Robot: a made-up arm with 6 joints.
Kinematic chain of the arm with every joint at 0, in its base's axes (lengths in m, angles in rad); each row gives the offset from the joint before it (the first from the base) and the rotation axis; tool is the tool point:
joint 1: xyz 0 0 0.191 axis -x
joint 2: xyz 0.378 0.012 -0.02 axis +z
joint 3: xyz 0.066 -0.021 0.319 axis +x
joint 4: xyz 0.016 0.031 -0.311 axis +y
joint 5: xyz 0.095 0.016 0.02 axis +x
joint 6: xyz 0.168 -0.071 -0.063 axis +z
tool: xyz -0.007 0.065 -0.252
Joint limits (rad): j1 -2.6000..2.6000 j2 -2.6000..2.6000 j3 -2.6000..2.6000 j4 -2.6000..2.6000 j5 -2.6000..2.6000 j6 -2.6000..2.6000
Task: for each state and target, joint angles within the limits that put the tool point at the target. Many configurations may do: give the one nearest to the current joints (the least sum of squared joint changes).
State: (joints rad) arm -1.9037 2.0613 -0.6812 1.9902 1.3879 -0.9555
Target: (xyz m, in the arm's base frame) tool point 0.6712 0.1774 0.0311
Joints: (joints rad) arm -1.5915 1.9376 -0.9686 2.2826 0.9378 -1.0296
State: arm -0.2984 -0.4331 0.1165 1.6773 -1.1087 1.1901
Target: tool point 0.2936 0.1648 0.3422
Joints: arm -1.0075 -0.8358 0.7515 2.2831 -0.6093 1.1447
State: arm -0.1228 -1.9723 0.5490 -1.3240 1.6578 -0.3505
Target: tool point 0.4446 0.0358 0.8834
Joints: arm 0.4938 -1.8786 1.3417 -0.9072 1.4721 -0.4557
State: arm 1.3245 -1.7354 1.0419 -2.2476 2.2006 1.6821
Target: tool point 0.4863 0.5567 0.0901
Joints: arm 1.2275 -1.0934 1.1525 -1.6837 2.6000 1.5102
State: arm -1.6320 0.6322 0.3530 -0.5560 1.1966 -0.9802
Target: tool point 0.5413 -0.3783 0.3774
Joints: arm -2.3205 0.3102 -0.2258 -0.9727 1.5074 -0.8246
